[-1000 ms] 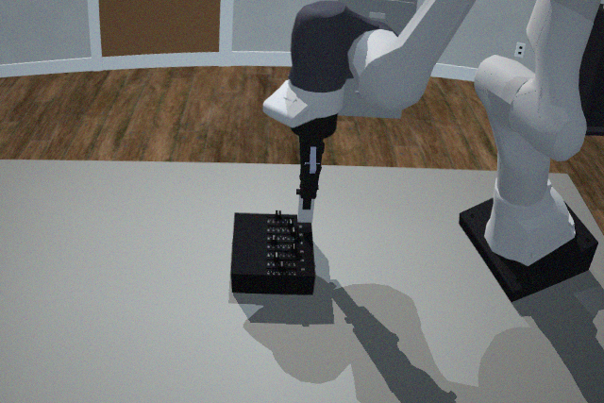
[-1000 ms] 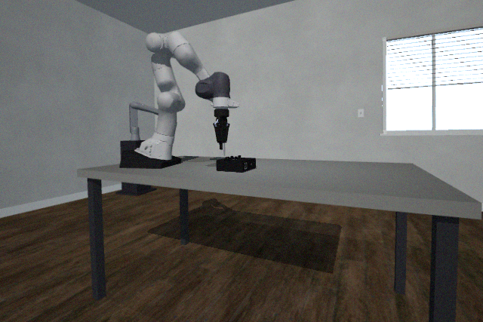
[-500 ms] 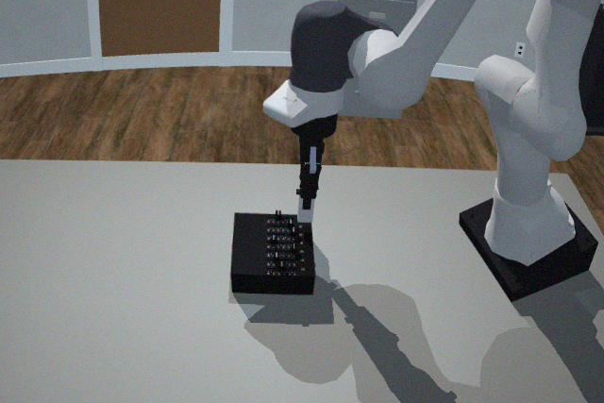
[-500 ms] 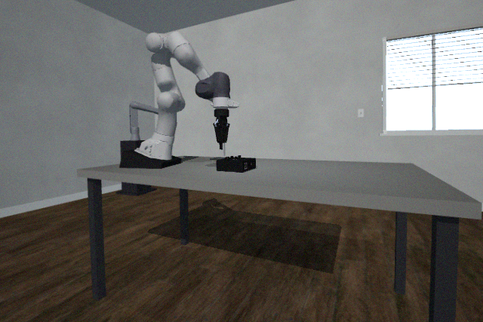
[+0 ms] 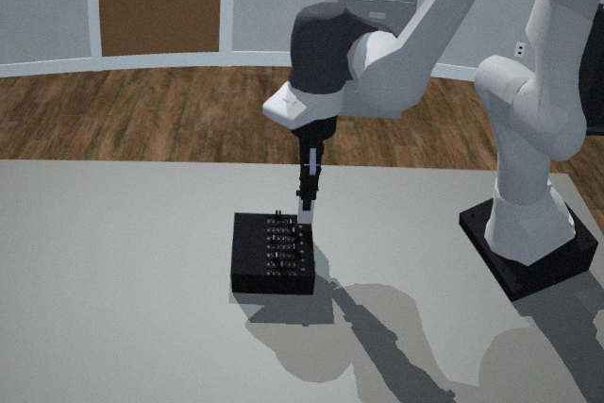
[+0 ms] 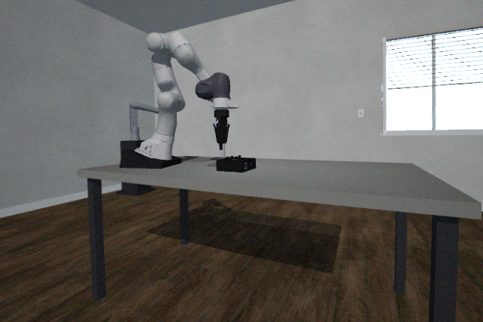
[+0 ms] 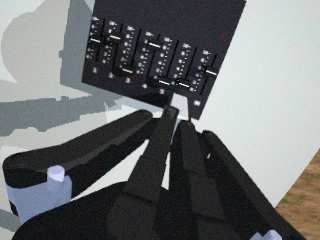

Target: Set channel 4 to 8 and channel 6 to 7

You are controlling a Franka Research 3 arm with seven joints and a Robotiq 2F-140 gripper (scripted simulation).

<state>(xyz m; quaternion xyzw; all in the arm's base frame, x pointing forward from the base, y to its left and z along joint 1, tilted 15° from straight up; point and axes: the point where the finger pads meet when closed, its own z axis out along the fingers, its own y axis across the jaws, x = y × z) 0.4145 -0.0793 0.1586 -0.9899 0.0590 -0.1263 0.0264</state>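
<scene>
The fader cap is 4 cm ahead of my hand, 3 cm to the right of it and 4 cm below it.
</scene>
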